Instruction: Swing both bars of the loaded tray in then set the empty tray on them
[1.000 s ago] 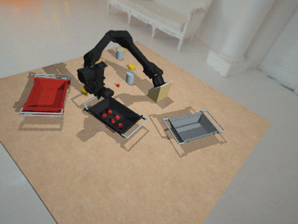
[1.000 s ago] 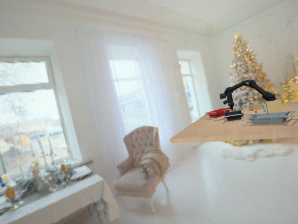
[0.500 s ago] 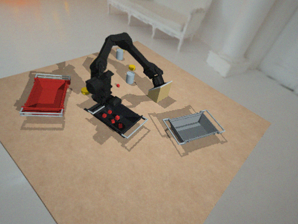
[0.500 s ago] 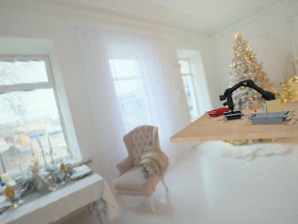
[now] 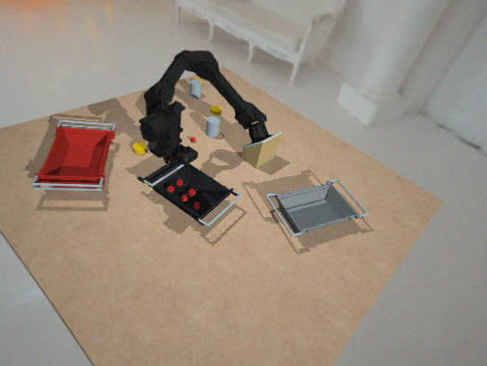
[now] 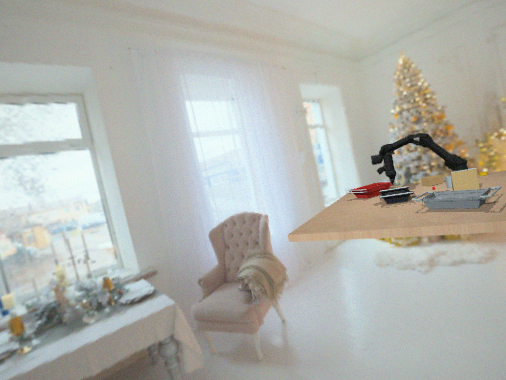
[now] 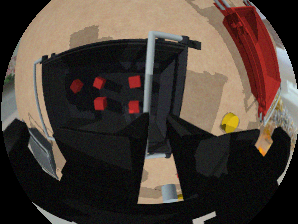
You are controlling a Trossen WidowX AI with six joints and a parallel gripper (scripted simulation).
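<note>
Right now the grey tray is 35 cm behind my gripper tip, 39 cm to the left of it and 5 cm below it. Round my gripper tip: cardboard box (20 cm behind, 39 cm to the right, 6 cm below); small red block (22 cm behind, 16 cm to the right, 9 cm below).
</note>
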